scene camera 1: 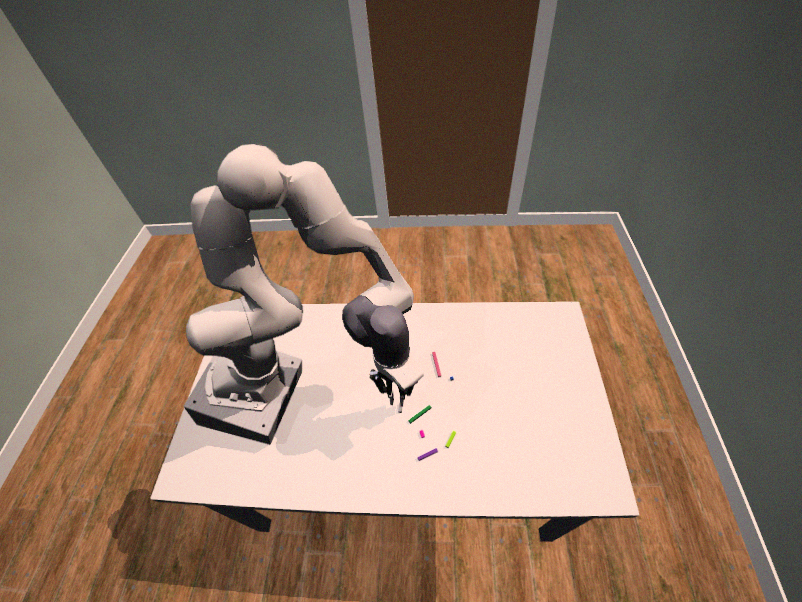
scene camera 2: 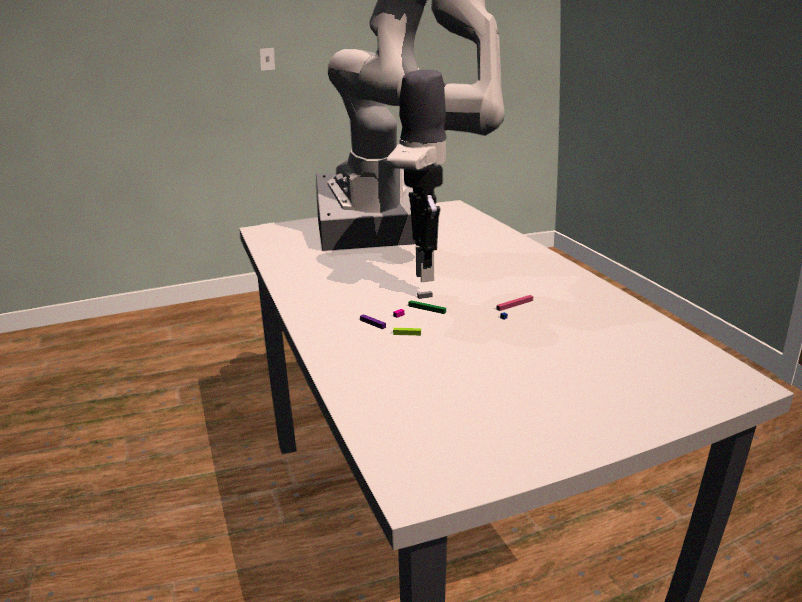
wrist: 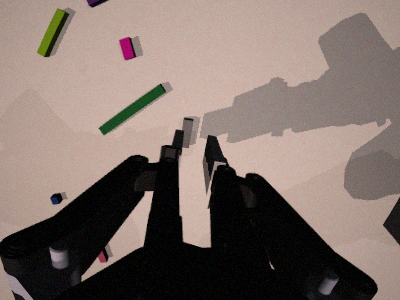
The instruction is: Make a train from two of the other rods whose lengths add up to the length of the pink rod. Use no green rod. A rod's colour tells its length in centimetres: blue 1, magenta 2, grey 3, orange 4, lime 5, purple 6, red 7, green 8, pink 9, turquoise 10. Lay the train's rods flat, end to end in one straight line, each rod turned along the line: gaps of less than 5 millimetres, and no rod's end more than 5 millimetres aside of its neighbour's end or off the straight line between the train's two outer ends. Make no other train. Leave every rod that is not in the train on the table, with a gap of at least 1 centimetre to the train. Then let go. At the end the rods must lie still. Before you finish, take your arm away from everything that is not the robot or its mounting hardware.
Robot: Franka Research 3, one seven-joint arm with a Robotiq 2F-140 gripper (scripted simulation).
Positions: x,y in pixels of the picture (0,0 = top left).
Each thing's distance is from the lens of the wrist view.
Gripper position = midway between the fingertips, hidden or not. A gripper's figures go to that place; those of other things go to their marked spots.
my gripper (wrist: 193,146): 0.22 m
green rod (wrist: 159,90): 0.24 m
